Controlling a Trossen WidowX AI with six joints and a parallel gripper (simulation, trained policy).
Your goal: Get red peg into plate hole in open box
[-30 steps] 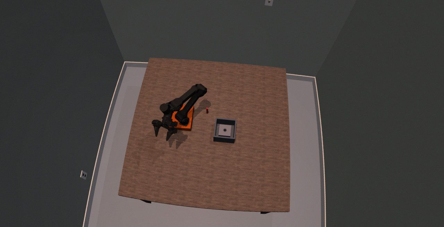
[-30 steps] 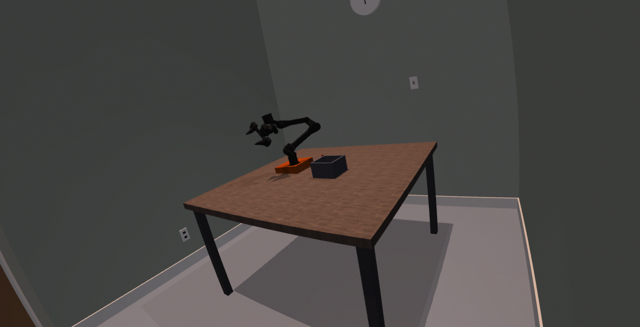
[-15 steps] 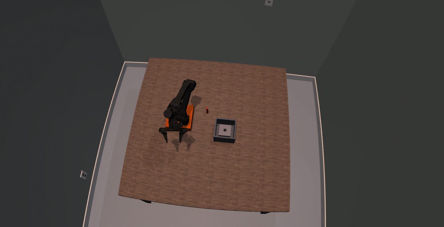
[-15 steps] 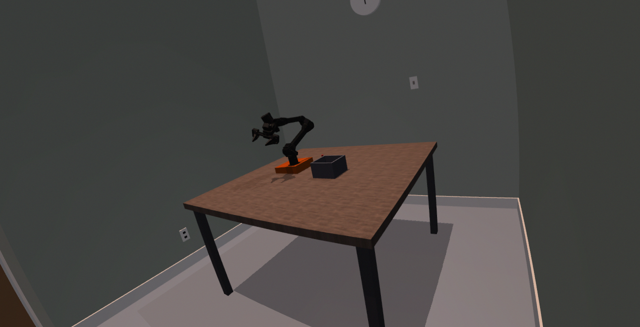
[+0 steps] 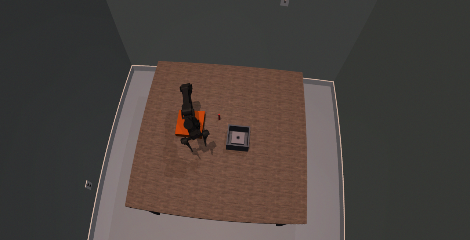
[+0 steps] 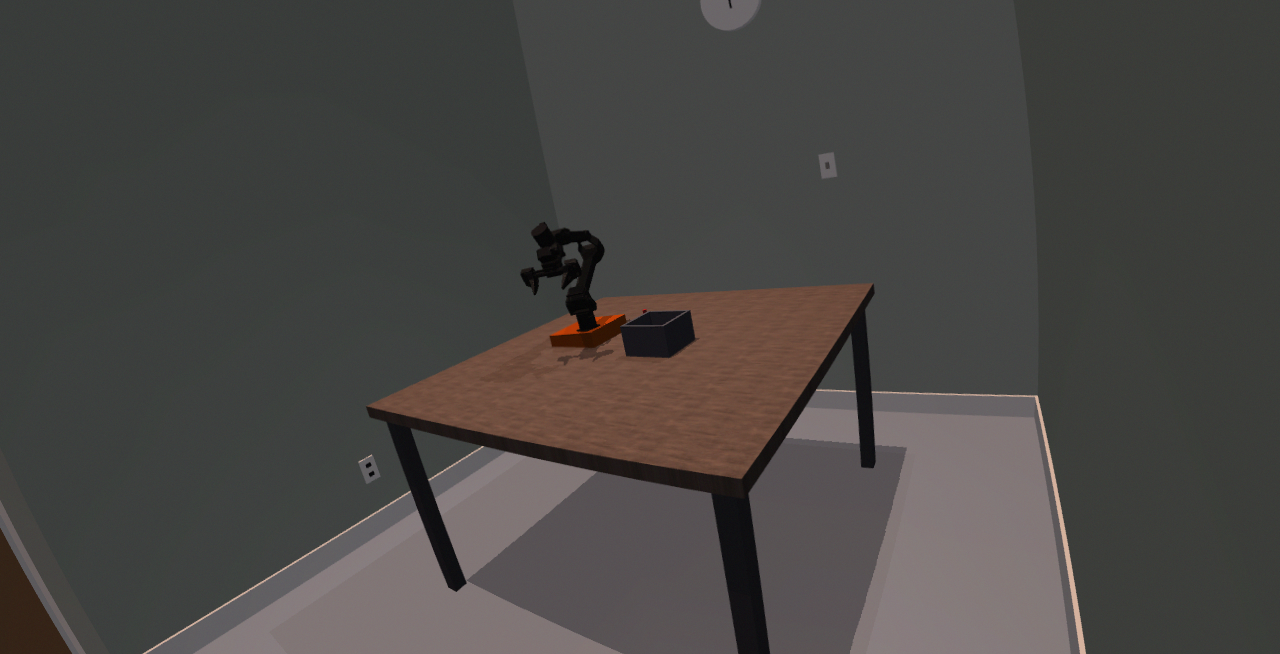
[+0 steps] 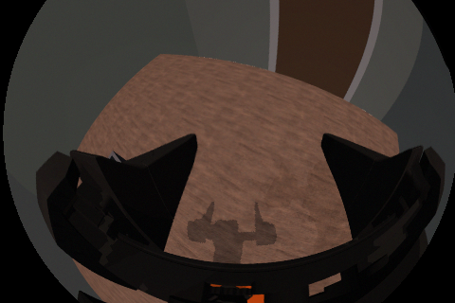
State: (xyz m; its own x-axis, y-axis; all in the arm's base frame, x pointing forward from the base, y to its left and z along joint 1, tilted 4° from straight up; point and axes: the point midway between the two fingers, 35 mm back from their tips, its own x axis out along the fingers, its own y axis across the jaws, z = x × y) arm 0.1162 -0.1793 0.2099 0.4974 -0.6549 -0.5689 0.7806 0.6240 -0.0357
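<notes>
Right now the red peg is 2 cm ahead of my gripper tip, 36 cm to the left of it and 21 cm below it. Round my gripper tip: pale plate: 20 cm ahead, 23 cm to the left, 20 cm below; dark box: 20 cm ahead, 23 cm to the left, 22 cm below.
</notes>
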